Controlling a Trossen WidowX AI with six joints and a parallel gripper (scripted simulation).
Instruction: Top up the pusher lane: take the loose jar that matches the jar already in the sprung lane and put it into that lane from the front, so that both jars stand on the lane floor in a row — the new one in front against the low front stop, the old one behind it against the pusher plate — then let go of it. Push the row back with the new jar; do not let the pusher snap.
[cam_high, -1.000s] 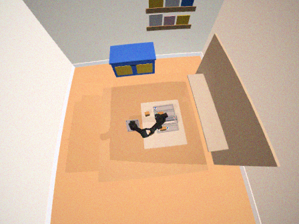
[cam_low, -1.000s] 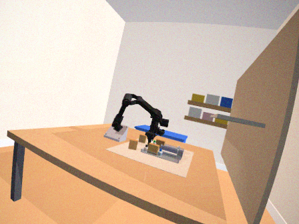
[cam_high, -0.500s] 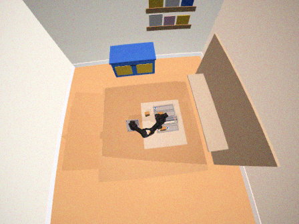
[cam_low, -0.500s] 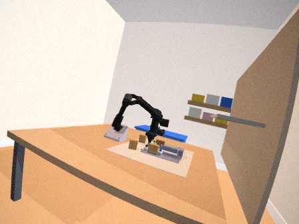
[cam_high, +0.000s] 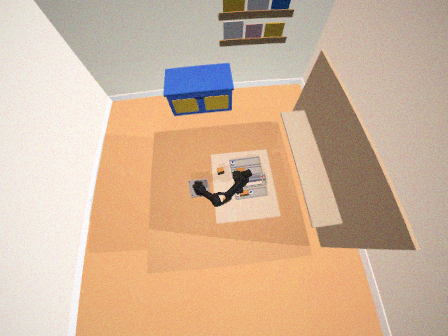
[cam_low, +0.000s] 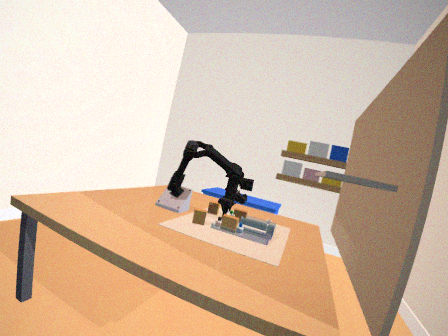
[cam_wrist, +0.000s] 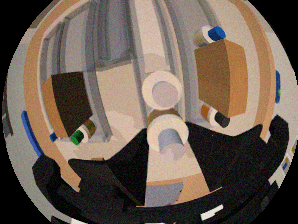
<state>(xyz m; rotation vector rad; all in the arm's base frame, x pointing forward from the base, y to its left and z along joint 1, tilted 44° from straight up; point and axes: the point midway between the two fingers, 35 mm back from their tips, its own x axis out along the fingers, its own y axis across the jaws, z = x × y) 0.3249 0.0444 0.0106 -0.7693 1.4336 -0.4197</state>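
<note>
Now: the grey lane rack 14 cm ahead of my gripper tip, 5 cm to the left of it and 3 cm below it. Round my gripper tip: tall board: 61 cm ahead, 35 cm above, 11 cm to the left.
</note>
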